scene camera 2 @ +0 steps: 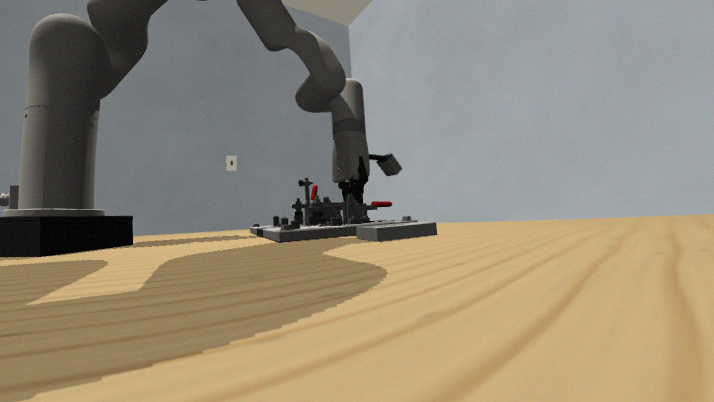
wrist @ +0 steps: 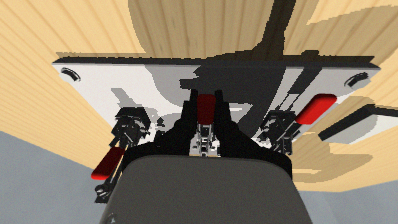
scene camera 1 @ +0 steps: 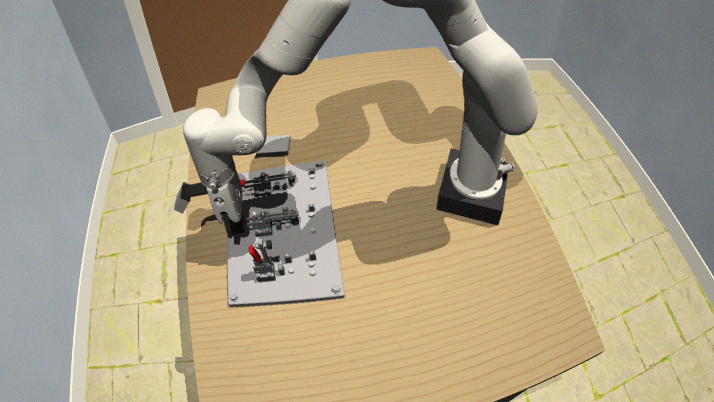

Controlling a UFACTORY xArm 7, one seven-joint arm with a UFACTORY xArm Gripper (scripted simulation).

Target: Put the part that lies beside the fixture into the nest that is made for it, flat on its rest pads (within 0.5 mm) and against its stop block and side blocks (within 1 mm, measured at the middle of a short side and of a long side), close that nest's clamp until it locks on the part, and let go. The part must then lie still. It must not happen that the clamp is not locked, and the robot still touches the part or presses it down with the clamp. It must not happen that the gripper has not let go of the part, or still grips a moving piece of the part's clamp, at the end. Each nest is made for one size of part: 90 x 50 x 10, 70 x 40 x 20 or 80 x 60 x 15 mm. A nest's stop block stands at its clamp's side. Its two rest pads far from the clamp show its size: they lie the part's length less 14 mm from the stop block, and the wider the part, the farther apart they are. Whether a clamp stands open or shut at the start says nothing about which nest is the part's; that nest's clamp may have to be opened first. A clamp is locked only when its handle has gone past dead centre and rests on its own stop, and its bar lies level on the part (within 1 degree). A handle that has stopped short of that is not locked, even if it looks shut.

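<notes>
There is a red clamp handle (wrist: 106,166) here, and a part (scene camera 2: 386,232). A grey fixture plate appears at (scene camera 1: 301,286), at (scene camera 2: 306,232) and at (wrist: 253,89), so I can see the plate from the scene cameras as well as from the wrist. My own gripper is visible too, at (scene camera 2: 353,213), (scene camera 1: 238,227) and (wrist: 205,99).
</notes>
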